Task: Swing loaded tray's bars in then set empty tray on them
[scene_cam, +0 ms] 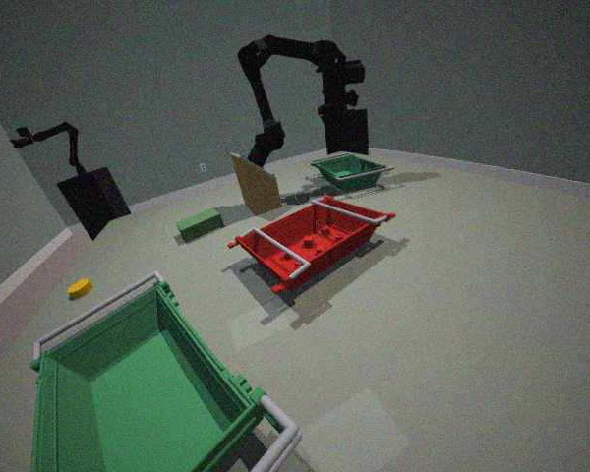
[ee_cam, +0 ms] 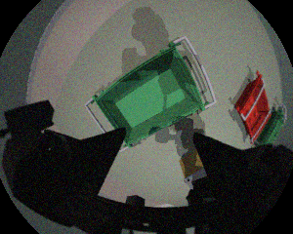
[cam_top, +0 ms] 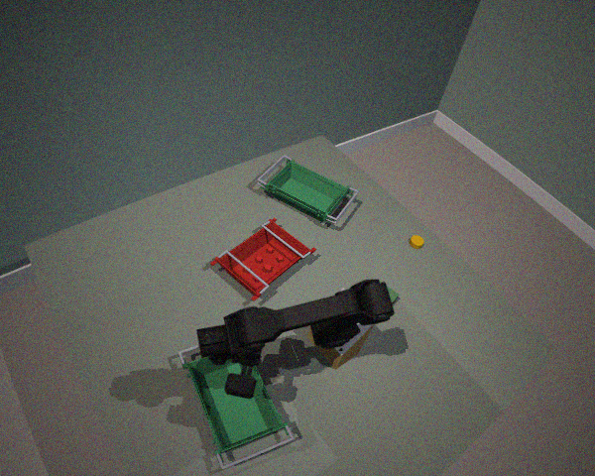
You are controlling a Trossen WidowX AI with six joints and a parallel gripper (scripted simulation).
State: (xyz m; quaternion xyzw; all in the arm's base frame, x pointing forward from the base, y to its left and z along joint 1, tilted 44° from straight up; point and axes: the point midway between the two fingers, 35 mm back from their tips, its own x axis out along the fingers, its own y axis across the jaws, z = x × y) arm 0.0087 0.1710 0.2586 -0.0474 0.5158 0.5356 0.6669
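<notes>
Now: the green tray 13 cm below my gripper tip and 3 cm to the left of it. Also, from my gripper tip: yellow disc (83 cm to the right, 21 cm ahead, 16 cm below); then flat green block (52 cm to the right, 15 cm below, 7 cm ahead).
</notes>
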